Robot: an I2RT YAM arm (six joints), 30 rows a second.
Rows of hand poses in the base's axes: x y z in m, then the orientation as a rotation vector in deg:
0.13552 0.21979 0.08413 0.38 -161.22 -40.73
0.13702 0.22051 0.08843 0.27 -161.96 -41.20
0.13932 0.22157 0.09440 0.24 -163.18 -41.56
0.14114 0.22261 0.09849 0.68 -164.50 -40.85
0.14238 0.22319 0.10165 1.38 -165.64 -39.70
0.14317 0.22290 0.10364 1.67 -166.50 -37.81
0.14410 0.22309 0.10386 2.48 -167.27 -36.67
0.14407 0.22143 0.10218 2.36 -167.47 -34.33
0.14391 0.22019 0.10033 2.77 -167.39 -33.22
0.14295 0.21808 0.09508 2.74 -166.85 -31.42
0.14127 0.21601 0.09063 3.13 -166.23 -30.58
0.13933 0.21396 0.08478 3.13 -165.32 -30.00
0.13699 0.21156 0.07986 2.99 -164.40 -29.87
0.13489 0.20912 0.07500 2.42 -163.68 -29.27
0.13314 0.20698 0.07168 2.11 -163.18 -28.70
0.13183 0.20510 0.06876 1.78 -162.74 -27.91
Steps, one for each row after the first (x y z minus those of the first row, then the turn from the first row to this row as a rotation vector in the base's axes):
0.00150 0.00072 0.00430 0.18 -0.78 -0.30
0.00380 0.00178 0.01027 0.21 -2.01 -0.63
0.00562 0.00282 0.01436 -0.43 -3.18 -0.54
0.00686 0.00340 0.01752 -1.30 -4.13 -0.19
0.00765 0.00311 0.01951 -2.63 -4.62 0.05
0.00858 0.00330 0.01973 -3.41 -5.27 0.54
0.00855 0.00164 0.01805 -4.97 -5.01 0.72
0.00839 0.00040 0.01620 -5.65 -4.81 1.14
0.00743 -0.00171 0.01095 -6.75 -3.99 1.47
0.00575 -0.00378 0.00650 -7.19 -3.34 1.98
0.00381 -0.00583 0.00065 -7.46 -2.38 2.26
0.00147 -0.00823 -0.00427 -7.44 -1.45 2.41
-0.00063 -0.01067 -0.00913 -7.80 -0.57 2.28
-0.00238 -0.01281 -0.01245 -8.14 0.06 2.26
-0.00369 -0.01469 -0.01537 -8.64 0.65 2.24

